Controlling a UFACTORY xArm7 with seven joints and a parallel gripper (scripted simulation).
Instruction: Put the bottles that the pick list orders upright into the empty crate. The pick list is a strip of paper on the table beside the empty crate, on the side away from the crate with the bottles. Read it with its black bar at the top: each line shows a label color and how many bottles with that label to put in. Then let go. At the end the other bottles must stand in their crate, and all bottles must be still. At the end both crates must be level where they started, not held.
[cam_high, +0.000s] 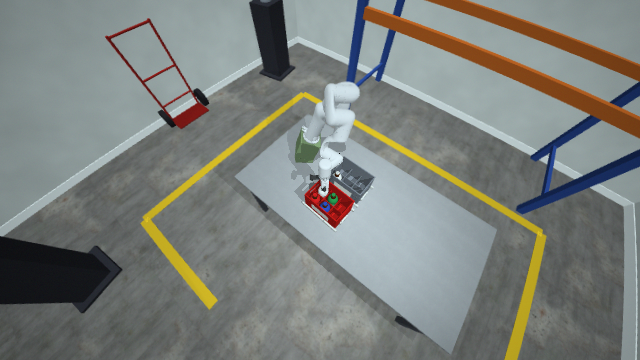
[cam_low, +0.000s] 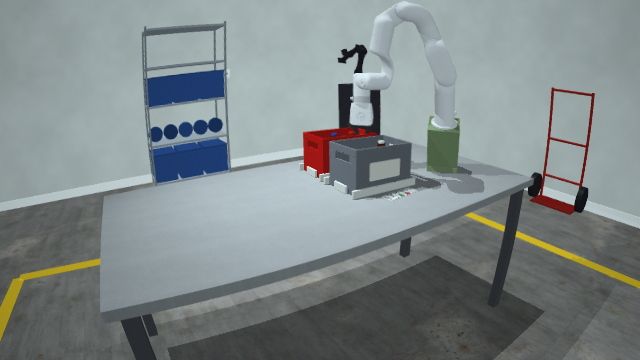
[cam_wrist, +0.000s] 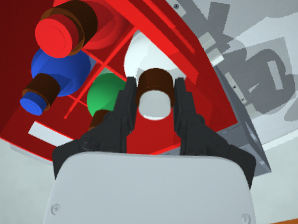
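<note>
My hand is 20 mm past the red bottle, 80 mm to the left of it and 70 mm above it. Also, from my hand: red crate (80 mm ahead, 60 mm to the right, 70 mm below); then green-labelled bottle (90 mm ahead, 20 mm to the right, 70 mm below); then blue-capped bottle (70 mm ahead, 110 mm to the right, 70 mm below).
</note>
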